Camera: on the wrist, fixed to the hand. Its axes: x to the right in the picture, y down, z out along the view.
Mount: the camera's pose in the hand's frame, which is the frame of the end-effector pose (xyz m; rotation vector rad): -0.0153 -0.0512 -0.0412 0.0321 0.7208 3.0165
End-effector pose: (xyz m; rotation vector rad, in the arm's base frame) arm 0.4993 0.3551 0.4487 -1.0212 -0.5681 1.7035
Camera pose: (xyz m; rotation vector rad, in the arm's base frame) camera 0.5627 0.3554 0.4718 0.9141 -1.2294 -0.9572
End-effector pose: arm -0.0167 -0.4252 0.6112 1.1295 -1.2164 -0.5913
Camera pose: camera 0.0273 -0.4168 0.5607 -1.1250 -0.8830 1.8716
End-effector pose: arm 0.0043 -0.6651 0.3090 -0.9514 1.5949 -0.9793
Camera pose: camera -0.0269 -0.6638 0.3688 1.9884 1.3768 1.0264
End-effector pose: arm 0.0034 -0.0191 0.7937 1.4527 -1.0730 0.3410
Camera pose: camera 0.0499 0.0156 0.7593 1.4389 1.4731 -2.2927
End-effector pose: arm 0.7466 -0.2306 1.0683 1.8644 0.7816 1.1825
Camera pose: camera 0.6983 -0.2053 1.0286 -0.5016 1.4642 -1.3285
